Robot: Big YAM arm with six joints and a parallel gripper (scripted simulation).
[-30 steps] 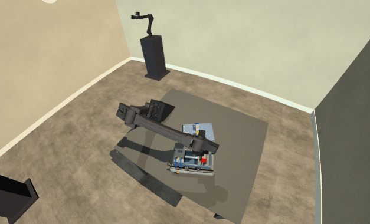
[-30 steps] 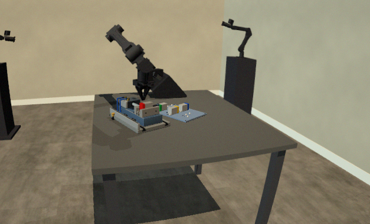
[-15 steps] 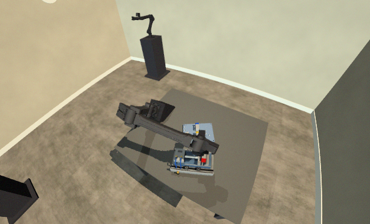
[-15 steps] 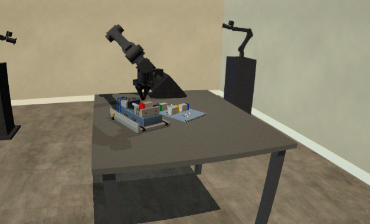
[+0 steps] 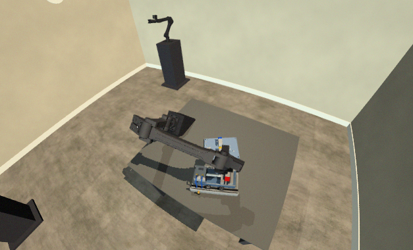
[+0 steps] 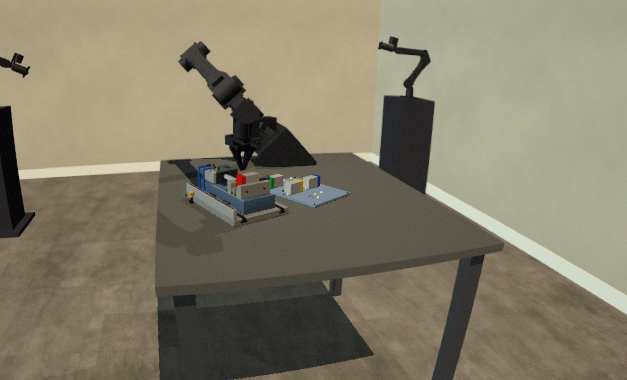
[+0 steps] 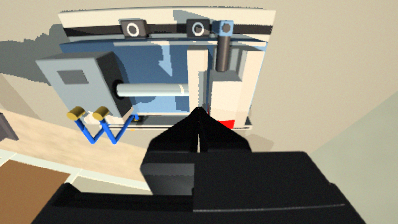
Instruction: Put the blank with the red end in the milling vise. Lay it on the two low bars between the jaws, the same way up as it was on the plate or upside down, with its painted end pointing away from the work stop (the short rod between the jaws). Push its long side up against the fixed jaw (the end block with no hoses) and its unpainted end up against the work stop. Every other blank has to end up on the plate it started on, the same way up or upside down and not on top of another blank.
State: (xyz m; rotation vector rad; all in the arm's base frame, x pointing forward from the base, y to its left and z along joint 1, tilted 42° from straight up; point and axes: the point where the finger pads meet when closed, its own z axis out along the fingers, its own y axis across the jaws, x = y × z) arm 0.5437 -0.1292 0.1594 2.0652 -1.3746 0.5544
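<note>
The grey bar with red end is 30 mm below my hand, 20 mm ahead of it and 10 mm to the left of it. From my hand the other things lie so: fixed jaw: 50 mm below, 50 mm ahead, 20 mm to the left; moving jaw: 50 mm below; work stop rod: 60 mm to the left, 40 mm below.
</note>
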